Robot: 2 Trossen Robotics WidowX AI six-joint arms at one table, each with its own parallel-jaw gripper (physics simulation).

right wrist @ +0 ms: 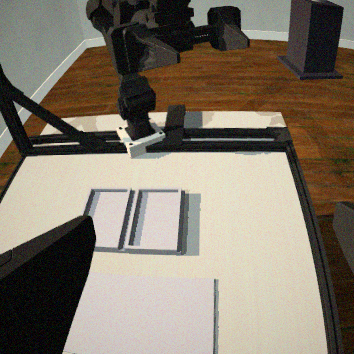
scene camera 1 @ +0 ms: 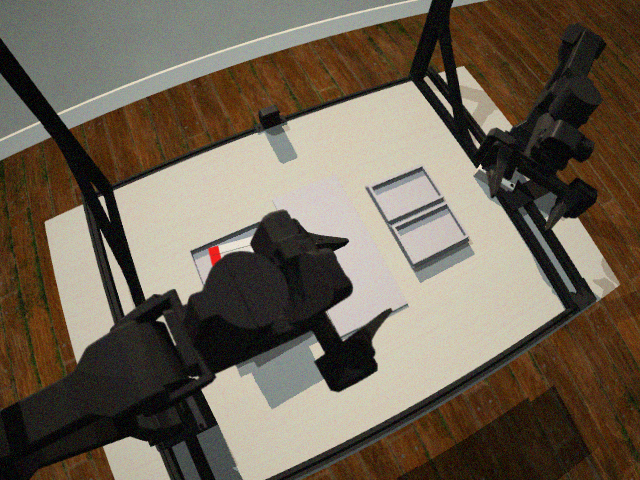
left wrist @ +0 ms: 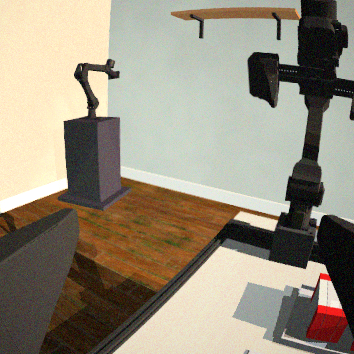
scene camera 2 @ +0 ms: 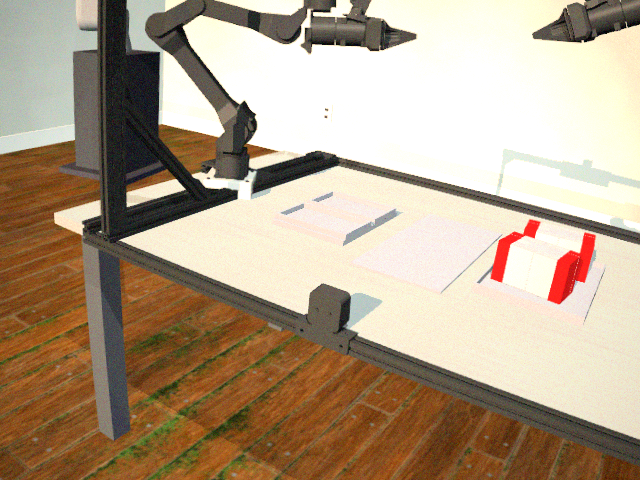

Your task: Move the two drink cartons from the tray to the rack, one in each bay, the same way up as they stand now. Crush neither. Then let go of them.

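Places are measured from the left arm's base along level axes (x ahead, y left, z up), in metres.
Pixels of known places: left gripper, fingertip midpoint: [right wrist: 215, 49] [scene camera 1: 520, 213] [left wrist: 203, 225] [scene camera 2: 413, 35]; right gripper, fingertip midpoint: [right wrist: 218, 222] [scene camera 1: 368, 275] [left wrist: 312, 109] [scene camera 2: 536, 36]; left arm's base at its link origin: [right wrist: 139, 130] [scene camera 2: 230, 175]; right arm's base at its link origin: [scene camera 1: 170, 413] [left wrist: 297, 222].
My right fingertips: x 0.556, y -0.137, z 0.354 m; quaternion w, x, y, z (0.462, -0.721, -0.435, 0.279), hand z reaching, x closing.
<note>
For each thing: its top centre in the pictures, then the offset to it from my right fingertips. "pt": a spot on its surface instead.
- nearer carton at a spot on its surface: [scene camera 2: 529, 263] pt dx -0.032, dy -0.258, dz -0.336 m
- farther carton at a spot on its surface: [scene camera 2: 587, 258] pt dx +0.091, dy -0.204, dz -0.340 m
- rack at its top centre: [scene camera 2: 338, 210] [right wrist: 127, 214] [scene camera 1: 418, 210] dx -0.325, dy +0.013, dz -0.370 m
- small dark block at a spot on its surface: [scene camera 2: 329, 307] [scene camera 1: 264, 111] pt dx -0.343, dy -0.425, dz -0.352 m
Two white cartons with red ends are side by side in the tray [scene camera 2: 590, 289] [scene camera 1: 200, 264]. In scene camera 2 the nearer carton [scene camera 2: 529, 263] partly hides the farther carton [scene camera 2: 587, 258]. In scene camera 1 the right arm hides much of the tray and cartons. One carton [left wrist: 325, 324] shows at the lower right of the left wrist view. The rack [scene camera 1: 417, 210] [scene camera 2: 310, 232] [right wrist: 127, 220] has two empty bays. My left gripper [scene camera 1: 521, 210] [left wrist: 203, 225] is open and empty, high beyond the rack. My right gripper [scene camera 1: 368, 275] [right wrist: 218, 222] is open and empty, high above the table.
A flat pale panel [scene camera 1: 361, 258] [scene camera 2: 434, 253] [right wrist: 150, 310] lies between tray and rack. A dark frame [scene camera 2: 217, 289] edges the table, with black uprights [scene camera 2: 112, 118] at the corners. A small dark block [scene camera 1: 269, 116] [scene camera 2: 329, 307] sits on one frame edge.
</note>
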